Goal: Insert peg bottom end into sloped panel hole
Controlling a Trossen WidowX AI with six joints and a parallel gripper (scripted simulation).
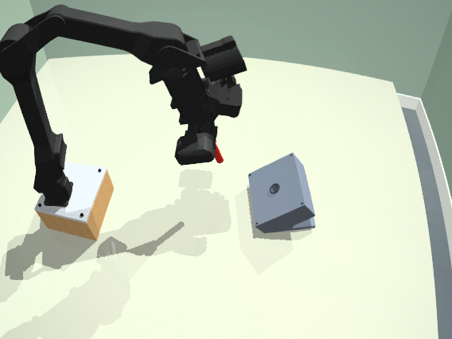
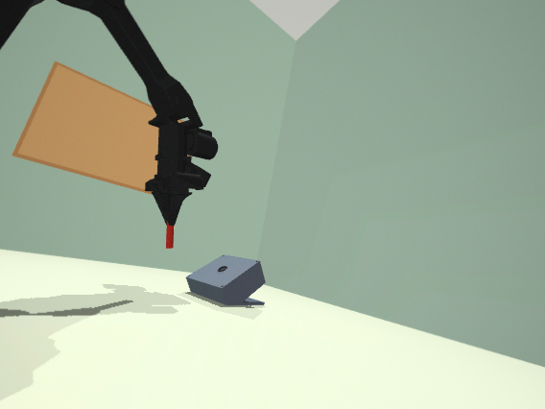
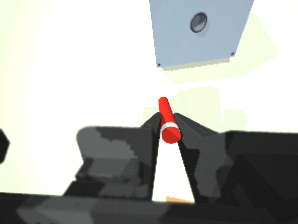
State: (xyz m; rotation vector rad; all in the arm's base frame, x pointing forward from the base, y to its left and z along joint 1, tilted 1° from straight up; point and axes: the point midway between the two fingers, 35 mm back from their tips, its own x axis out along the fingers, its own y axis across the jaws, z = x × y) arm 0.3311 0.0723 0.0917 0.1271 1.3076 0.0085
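The sloped panel is 13 cm ahead of my gripper tip, 9 cm below it and 5 cm to the right of it. Round my gripper tip: red round peg (1 cm above).
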